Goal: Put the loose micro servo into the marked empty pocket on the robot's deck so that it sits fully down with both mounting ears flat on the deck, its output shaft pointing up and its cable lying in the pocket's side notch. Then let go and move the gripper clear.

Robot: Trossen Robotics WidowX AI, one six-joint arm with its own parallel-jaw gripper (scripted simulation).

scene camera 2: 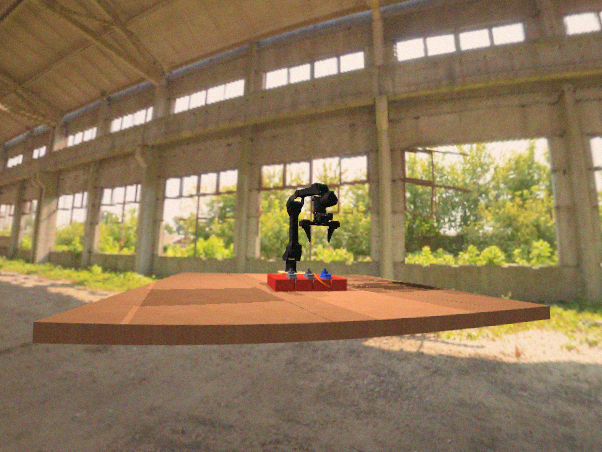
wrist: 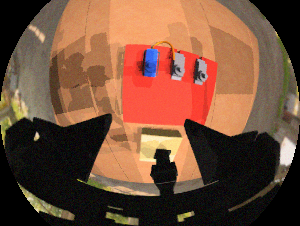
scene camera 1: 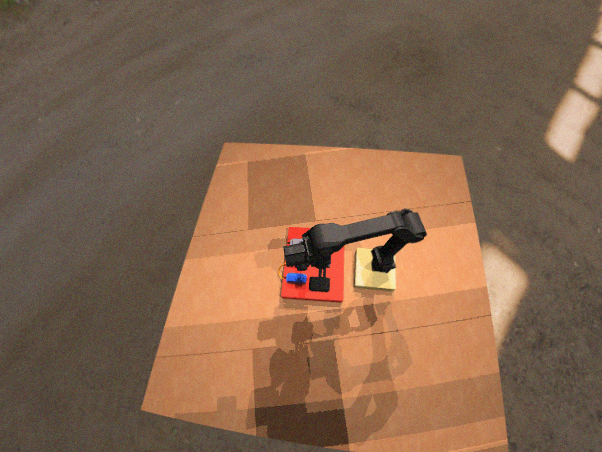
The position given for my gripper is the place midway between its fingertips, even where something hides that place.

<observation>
My gripper (wrist: 148, 120) is open, holding nothing. I also see a red deck (scene camera 1: 336, 271).
The red deck also shows in the wrist view (wrist: 158, 100).
</observation>
